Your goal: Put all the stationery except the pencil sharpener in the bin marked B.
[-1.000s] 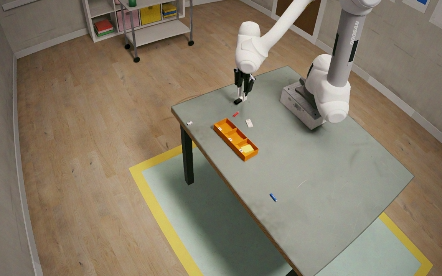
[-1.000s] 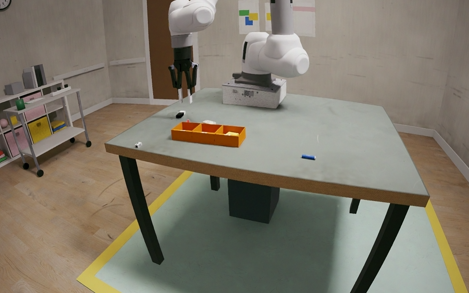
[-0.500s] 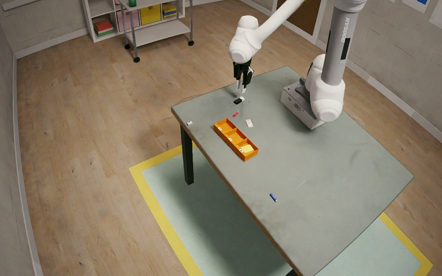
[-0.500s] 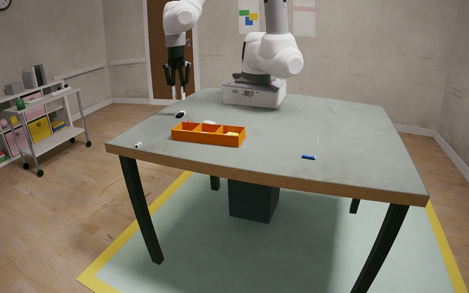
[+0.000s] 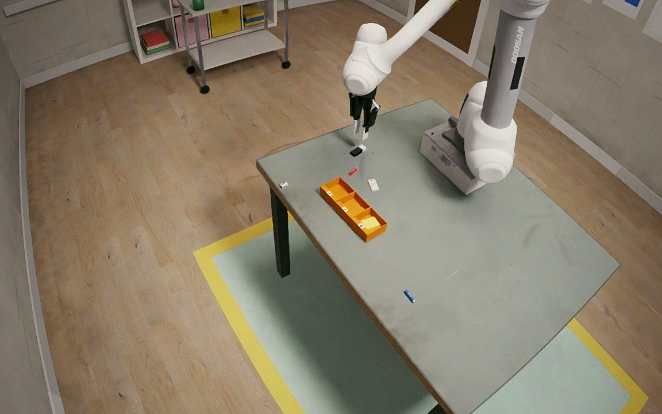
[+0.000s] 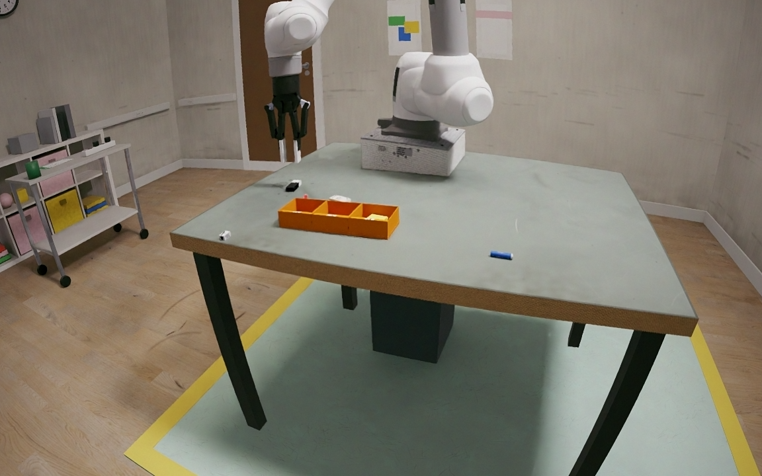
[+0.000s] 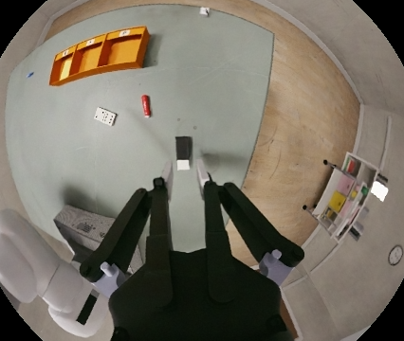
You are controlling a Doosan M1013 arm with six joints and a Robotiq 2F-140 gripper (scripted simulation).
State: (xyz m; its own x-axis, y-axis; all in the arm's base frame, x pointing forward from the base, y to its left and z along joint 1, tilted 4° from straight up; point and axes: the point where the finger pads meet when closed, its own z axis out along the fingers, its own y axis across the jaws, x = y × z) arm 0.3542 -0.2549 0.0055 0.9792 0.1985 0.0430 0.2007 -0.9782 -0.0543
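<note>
The black piece is 10 cm below my hand. The rest, counted from my hand: orange bin 20 cm ahead, 24 cm to the left, 9 cm below; red piece 9 cm ahead, 9 cm to the left, 10 cm below; flat white piece 6 cm ahead, 18 cm to the left, 10 cm below.
</note>
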